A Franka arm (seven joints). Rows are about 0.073 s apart.
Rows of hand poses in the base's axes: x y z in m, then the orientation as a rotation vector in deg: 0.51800, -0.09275, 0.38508, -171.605, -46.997, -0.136; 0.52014, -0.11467, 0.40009, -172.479, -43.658, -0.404; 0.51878, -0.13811, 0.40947, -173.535, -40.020, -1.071; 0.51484, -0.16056, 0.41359, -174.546, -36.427, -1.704; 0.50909, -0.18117, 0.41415, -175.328, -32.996, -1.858; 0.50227, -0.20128, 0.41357, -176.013, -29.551, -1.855; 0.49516, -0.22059, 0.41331, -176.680, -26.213, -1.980; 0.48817, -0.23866, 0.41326, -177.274, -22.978, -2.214
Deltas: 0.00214, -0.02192, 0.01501, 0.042, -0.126, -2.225; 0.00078, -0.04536, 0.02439, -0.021, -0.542, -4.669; -0.00316, -0.06781, 0.02851, -0.135, -0.950, -7.072; -0.00891, -0.08842, 0.02907, -0.213, -1.031, -9.333; -0.01573, -0.10853, 0.02849, -0.287, -1.008, -11.588; -0.02284, -0.12784, 0.02823, -0.405, -1.082, -13.772; -0.02983, -0.14591, 0.02818, -0.511, -1.228, -15.882
